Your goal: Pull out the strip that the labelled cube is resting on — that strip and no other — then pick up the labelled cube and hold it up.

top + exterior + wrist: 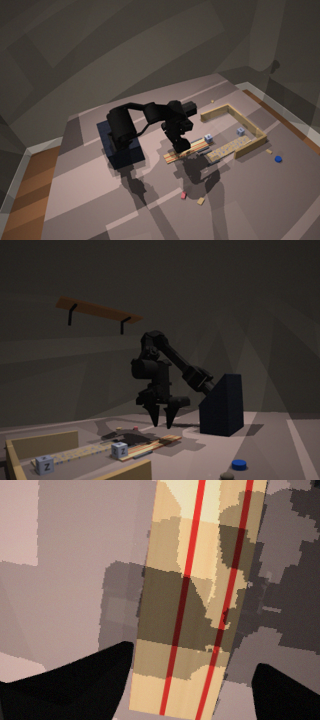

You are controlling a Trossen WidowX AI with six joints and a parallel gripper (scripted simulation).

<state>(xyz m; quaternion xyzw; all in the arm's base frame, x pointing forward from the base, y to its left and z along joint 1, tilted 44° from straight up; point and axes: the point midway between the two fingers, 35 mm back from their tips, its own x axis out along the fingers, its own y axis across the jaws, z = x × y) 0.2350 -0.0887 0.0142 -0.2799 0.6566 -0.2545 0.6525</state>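
Right now my gripper tip is 240 mm short of the speckled strip, 80 mm to the left of it and 40 mm above it. From my gripper tip the other things lie so: red block: 60 mm behind, 210 mm to the right, 40 mm below.
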